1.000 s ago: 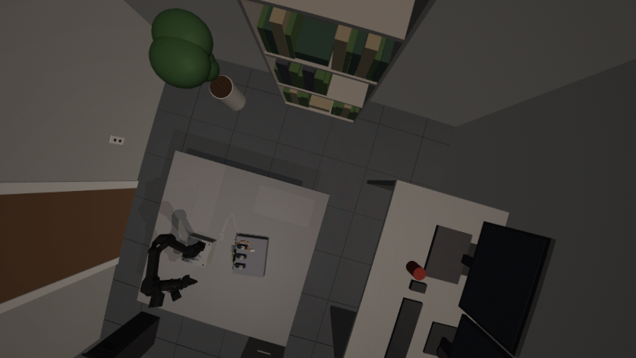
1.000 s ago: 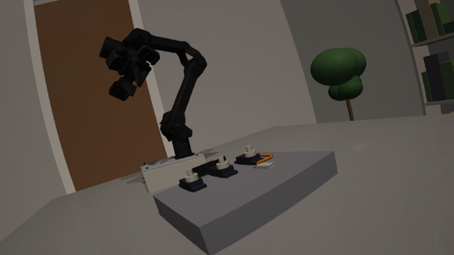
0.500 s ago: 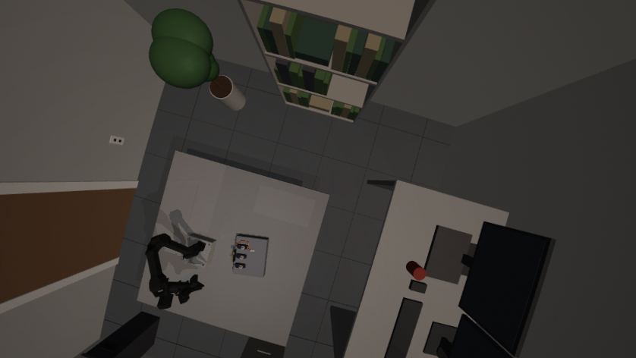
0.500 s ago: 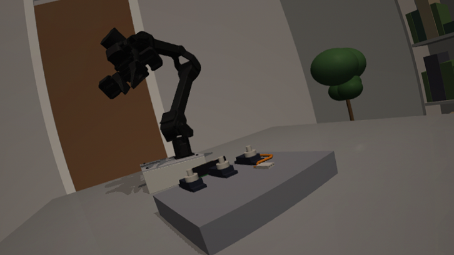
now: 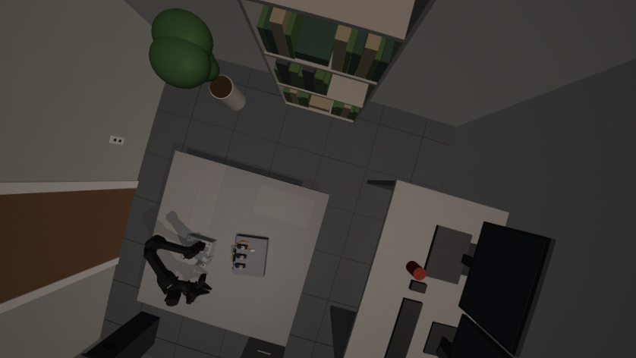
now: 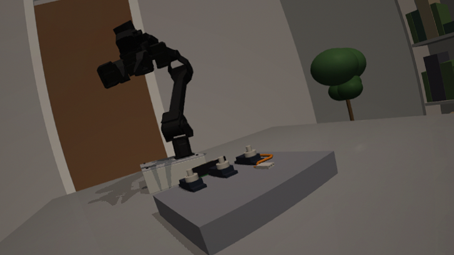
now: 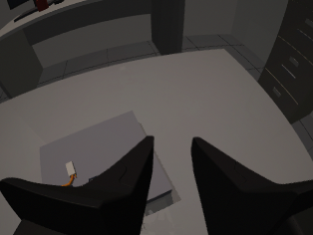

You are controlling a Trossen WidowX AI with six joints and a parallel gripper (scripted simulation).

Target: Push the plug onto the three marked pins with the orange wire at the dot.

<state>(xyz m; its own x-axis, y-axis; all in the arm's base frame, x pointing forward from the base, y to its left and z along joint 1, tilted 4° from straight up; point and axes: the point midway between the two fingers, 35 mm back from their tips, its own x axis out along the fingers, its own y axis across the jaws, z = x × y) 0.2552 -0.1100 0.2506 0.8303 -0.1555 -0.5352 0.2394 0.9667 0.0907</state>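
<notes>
My gripper tip is now 15 cm short of the grey holder, 16 cm to the right of it and 29 cm above it.
</notes>
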